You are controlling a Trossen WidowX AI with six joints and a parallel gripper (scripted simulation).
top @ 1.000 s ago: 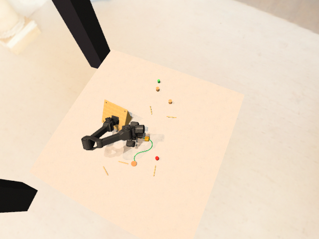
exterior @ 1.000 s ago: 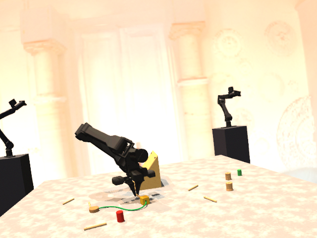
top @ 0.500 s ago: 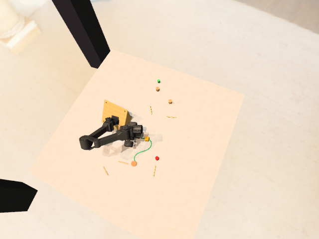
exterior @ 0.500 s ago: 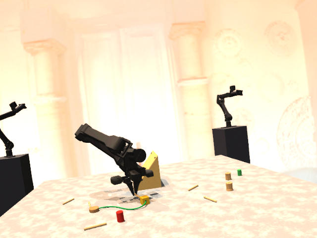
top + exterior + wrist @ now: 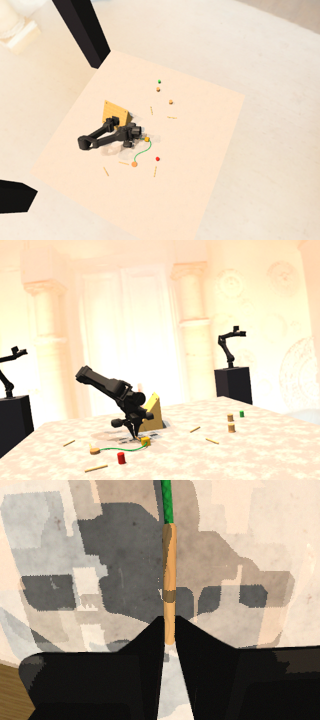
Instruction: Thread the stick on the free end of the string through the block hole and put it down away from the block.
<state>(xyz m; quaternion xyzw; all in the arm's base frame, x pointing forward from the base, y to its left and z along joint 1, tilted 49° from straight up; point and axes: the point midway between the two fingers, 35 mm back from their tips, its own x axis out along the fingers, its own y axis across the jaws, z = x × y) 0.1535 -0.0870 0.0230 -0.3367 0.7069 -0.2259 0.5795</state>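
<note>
My gripper tip is 4 cm short of the thin wooden stick, 1 cm to the right of it and 1 cm below it. Round my gripper tip: red cylinder: 24 cm ahead, 8 cm to the right, 2 cm above; then round wooden button: 18 cm to the right, 10 cm ahead, 1 cm above; then yellow block: 12 cm ahead, 3 cm to the left, 2 cm above.
</note>
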